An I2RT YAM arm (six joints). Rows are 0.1 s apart.
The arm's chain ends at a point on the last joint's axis. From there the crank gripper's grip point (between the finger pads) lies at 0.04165 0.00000 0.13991 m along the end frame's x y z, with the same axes.
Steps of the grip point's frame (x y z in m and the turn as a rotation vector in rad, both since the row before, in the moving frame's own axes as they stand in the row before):
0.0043 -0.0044 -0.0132 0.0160 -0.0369 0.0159
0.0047 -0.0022 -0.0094 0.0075 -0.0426 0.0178
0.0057 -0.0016 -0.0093 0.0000 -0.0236 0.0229
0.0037 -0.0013 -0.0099 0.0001 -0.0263 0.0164
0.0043 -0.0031 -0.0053 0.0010 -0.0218 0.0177
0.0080 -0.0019 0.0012 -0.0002 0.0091 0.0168
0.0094 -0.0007 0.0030 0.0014 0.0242 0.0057
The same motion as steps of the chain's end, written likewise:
0.0095 -0.0028 -0.0146 0.0160 -0.0369 0.0159
0.0107 -0.0018 -0.0110 0.0075 -0.0426 0.0178
0.0090 -0.0025 -0.0102 0.0000 -0.0236 0.0229
0.0074 -0.0019 -0.0109 0.0001 -0.0263 0.0164
0.0074 -0.0037 -0.0062 0.0010 -0.0218 0.0177
0.0067 -0.0026 0.0016 -0.0002 0.0091 0.0168
0.0060 -0.0008 0.0040 0.0014 0.0242 0.0057

